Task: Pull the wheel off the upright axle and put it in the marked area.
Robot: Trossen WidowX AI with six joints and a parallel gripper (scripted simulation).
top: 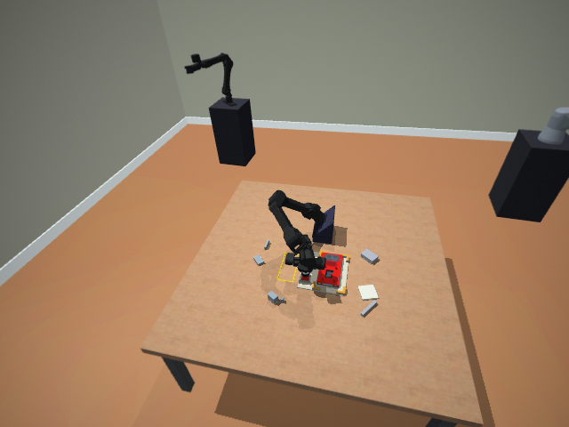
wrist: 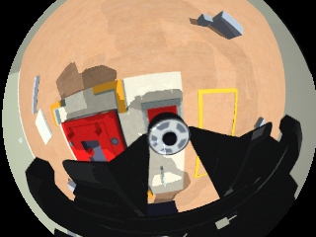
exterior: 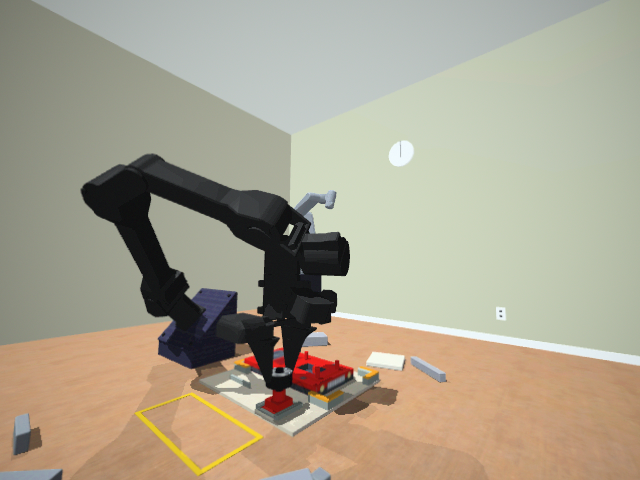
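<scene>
Right now the dark axle is 10 mm below my gripper tip. Also, from my gripper tip: cream tile 300 mm to the left, 40 mm below, 10 mm ahead; then base plate 100 mm to the left, 60 mm behind, 40 mm below; then black wheel right at my gripper tip.
</scene>
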